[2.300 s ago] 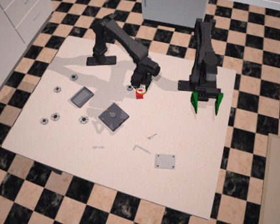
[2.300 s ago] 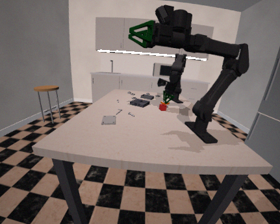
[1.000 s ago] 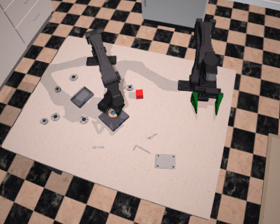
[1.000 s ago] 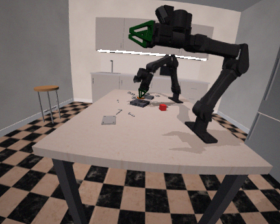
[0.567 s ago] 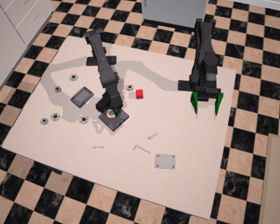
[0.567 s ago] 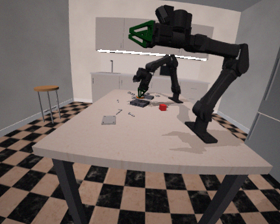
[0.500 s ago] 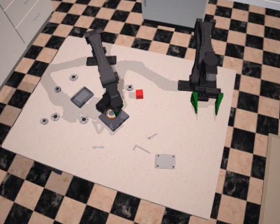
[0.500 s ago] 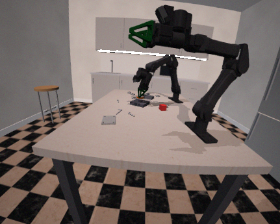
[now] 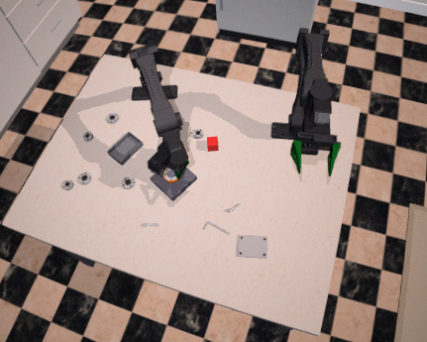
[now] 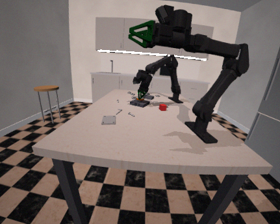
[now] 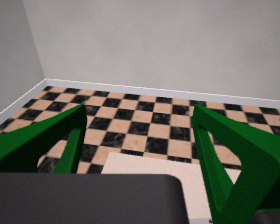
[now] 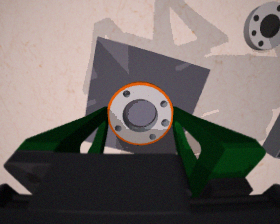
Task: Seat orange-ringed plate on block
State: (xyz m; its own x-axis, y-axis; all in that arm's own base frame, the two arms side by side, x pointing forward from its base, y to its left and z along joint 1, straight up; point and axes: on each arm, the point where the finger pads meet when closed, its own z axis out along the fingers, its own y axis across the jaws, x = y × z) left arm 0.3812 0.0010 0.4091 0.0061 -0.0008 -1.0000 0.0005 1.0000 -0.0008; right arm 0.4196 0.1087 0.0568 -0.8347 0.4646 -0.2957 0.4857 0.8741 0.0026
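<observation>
The dark grey block lies 4 cm below my right hand, 3 cm to the right of it and 1 cm behind it. The rest, counted from my right hand: grey tray 24 cm to the right, 6 cm behind, 5 cm below; light grey plate 36 cm to the left, 14 cm ahead, 5 cm below; red cube 18 cm behind, 9 cm to the left, 4 cm below.
</observation>
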